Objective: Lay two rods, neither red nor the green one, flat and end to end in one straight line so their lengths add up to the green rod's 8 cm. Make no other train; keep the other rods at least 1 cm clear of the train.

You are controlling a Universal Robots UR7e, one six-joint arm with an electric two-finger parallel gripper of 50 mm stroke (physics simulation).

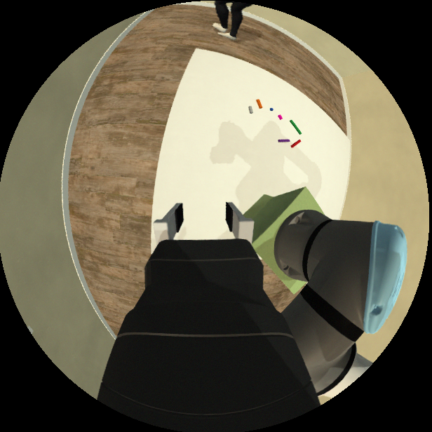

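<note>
The green rod (295, 127) lies slanted at the right of the group. The red rod (296, 143) lies just below it, slanted the other way. A purple rod (284, 141) lies left of the red one, close to its lower end. A short pink rod (280, 117) and a tiny blue rod (271, 109) lie apart, up and left of the green one. An orange rod (259, 104) and a grey rod (250, 109) lie side by side with a gap at the upper left of the group. My gripper (204, 211) is open and empty, high above the table and away from the rods.
The rods lie on a cream table top (190, 125). A green block-like base (270, 215) and the arm's joints stand right of my gripper. Arm shadows fall on the table below the rods. A person's legs (231, 20) show beyond the table's far edge, on the wooden floor (115, 150).
</note>
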